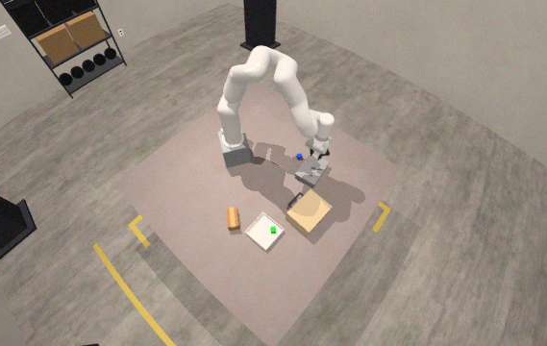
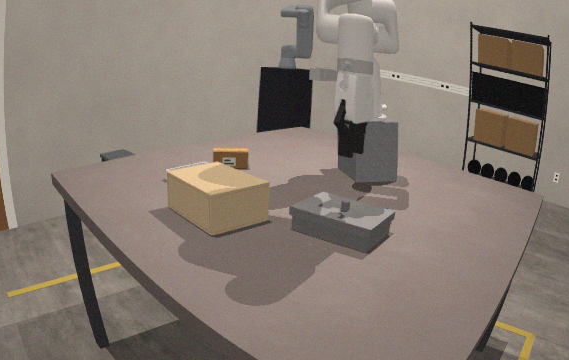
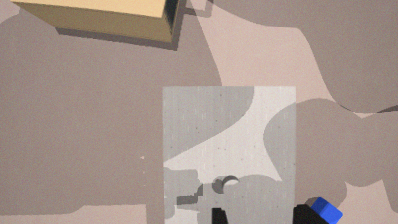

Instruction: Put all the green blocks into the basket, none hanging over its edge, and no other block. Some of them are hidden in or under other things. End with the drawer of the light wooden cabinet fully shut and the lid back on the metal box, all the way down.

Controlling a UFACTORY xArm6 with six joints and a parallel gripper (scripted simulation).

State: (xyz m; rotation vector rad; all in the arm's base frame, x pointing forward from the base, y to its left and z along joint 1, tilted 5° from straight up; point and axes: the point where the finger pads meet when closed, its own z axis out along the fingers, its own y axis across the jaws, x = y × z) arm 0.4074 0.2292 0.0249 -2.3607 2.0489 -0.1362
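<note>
Now: hand 14 cm above the grey metal lid. From my hand the other things lie so: metal box (16 cm below); light wooden cabinet (15 cm ahead, 24 cm to the right, 14 cm below); blue block (12 cm behind, 4 cm to the left, 17 cm below).
</note>
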